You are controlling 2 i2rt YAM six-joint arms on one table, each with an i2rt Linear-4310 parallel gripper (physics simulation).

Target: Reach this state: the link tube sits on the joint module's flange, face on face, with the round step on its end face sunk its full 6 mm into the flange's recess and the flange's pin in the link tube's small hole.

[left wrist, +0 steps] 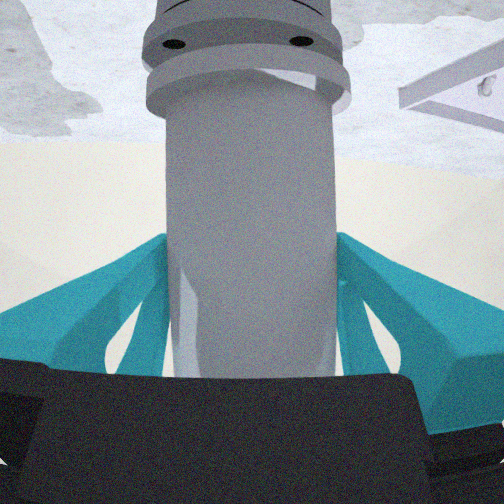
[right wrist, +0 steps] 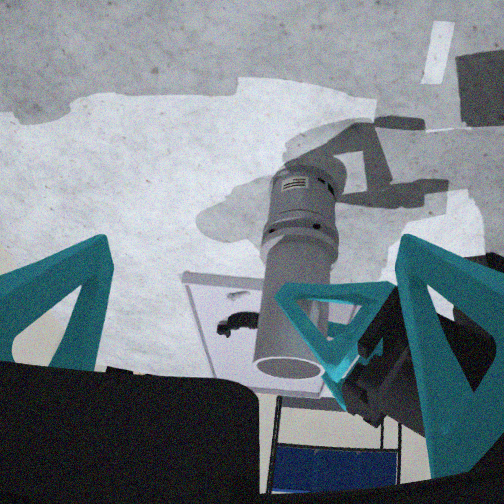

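My left gripper (left wrist: 251,300) is shut on the grey link tube (left wrist: 250,225) and holds it by its body. The tube's collared end (left wrist: 247,85) meets the flange of the grey joint module (left wrist: 242,35) at the top of the left wrist view. A thin light wedge shows between the two faces on the right side. The step, recess and pin are hidden. In the right wrist view the joint module (right wrist: 305,200) stands on the table, with the link tube (right wrist: 295,305) leaning on it and the left gripper (right wrist: 335,330) around the tube. My right gripper (right wrist: 250,310) is open and empty, well back from them.
A white tray (right wrist: 235,330) with a small black part (right wrist: 237,322) lies beside the tube; it also shows in the left wrist view (left wrist: 460,95). A blue panel in a dark frame (right wrist: 332,467) is near the right wrist.
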